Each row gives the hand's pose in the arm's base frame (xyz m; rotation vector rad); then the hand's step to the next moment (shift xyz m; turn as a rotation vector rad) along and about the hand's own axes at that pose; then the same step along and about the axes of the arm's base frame.
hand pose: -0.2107 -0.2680 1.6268 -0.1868 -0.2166 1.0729
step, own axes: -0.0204 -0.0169 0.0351 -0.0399 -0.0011 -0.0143
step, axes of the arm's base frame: -0.0044 -0.0243 0.0364 -0.0136 -0.0364 -0.0169
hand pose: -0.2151 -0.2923 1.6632 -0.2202 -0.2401 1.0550
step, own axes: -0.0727 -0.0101 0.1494 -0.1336 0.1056 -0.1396
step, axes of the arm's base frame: -0.0706 -0.0590 0.1387 -0.1089 -0.0758 -0.1757
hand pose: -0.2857 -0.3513 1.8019 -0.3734 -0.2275 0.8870
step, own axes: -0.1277 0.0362 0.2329 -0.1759 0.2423 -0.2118
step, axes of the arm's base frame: -0.1844 -0.0281 0.1925 -0.2070 -0.0469 -0.2991
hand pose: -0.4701 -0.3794 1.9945 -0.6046 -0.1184 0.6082
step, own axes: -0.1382 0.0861 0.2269 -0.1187 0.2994 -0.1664
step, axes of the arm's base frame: -0.2193 0.0908 0.1472 -0.2014 0.0456 -0.2980
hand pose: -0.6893 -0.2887 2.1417 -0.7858 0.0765 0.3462
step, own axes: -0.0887 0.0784 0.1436 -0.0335 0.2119 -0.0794
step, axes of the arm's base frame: -0.1183 0.1279 0.0656 -0.0973 0.0733 -0.1936
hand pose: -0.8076 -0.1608 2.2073 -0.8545 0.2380 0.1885
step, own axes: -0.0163 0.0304 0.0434 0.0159 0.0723 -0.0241
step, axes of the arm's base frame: -0.0178 0.0515 0.0101 -0.0067 0.0292 -0.0719
